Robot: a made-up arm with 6 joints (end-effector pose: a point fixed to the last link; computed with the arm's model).
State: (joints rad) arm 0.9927 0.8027 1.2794 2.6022 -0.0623 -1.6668
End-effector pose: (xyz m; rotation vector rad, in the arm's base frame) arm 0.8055 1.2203 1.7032 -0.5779 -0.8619 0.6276
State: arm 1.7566 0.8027 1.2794 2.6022 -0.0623 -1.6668
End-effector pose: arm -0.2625 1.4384 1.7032 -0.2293 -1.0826 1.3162
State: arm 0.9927 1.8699 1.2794 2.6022 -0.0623 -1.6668
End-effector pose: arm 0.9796 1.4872 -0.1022 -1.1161 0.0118 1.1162
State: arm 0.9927 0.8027 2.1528 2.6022 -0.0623 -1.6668
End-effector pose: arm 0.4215 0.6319 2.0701 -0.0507 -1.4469 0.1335
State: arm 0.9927 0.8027 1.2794 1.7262 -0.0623 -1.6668
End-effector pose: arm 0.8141 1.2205 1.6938 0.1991 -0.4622 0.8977
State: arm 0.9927 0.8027 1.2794 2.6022 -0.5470 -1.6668
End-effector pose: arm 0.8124 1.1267 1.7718 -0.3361 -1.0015 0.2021
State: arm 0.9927 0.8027 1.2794 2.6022 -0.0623 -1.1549
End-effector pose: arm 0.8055 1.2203 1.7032 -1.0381 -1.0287 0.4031
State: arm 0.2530 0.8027 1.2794 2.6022 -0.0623 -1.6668
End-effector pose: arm 1.4175 0.3585 1.7032 -0.8349 -0.5839 -0.0460
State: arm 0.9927 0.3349 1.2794 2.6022 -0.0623 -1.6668
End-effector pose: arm 0.4362 0.6544 2.1945 -0.3045 -1.1908 0.3729
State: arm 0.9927 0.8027 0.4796 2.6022 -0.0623 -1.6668
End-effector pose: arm 0.9052 1.3733 0.9968 -0.9933 -0.2227 1.0068
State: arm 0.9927 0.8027 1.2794 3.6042 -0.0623 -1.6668
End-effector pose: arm 0.7932 1.2280 1.7037 -1.4611 -1.2174 0.1754
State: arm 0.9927 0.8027 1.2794 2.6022 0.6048 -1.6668
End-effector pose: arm 0.7520 1.2820 1.5673 -0.8886 -0.5995 1.2016
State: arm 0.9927 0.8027 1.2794 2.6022 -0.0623 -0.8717
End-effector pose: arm 0.8055 1.2203 1.7032 -1.2903 -1.1067 0.2613
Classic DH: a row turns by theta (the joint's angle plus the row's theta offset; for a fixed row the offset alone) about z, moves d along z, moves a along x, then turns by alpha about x. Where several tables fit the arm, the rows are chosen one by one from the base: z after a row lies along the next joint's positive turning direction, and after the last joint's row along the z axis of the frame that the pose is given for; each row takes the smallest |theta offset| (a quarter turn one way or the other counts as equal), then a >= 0, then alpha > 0; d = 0 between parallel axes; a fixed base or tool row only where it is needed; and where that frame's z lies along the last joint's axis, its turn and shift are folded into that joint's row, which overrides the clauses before.
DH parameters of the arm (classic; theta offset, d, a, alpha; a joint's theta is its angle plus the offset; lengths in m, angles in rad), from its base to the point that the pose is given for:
joint 1: 0 0.5308 0.0934 -1.5708
joint 2: -1.5708 0 0.8682 3.1416
joint 3: 0 0 0.1513 -1.5708
joint 4: 0 -0.6808 0 1.5708
joint 5: 0 0 0 -1.5708
joint 6: 1.5708 -0.2422 0 1.5708
tool (fixed): -1.5708 0 0 0

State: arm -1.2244 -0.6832 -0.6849 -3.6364 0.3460 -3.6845
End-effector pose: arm 0.1909 -0.4139 1.2816 1.1129 -0.3106 -1.1043
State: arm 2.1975 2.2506 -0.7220 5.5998 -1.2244 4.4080
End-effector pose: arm -0.1236 -0.0745 -0.1183 -0.8669 -0.2464 -1.8560
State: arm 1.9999 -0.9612 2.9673 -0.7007 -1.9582 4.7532
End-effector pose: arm 0.3049 -1.0138 0.6247 -1.4182 0.5161 -2.3611
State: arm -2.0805 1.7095 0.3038 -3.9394 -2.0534 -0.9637
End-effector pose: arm -0.7897 -1.0980 -0.1004 0.6434 -2.2234 1.4637
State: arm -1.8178 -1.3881 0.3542 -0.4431 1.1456 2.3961
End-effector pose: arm 0.2112 1.2246 1.3979 0.8282 0.5297 1.7301
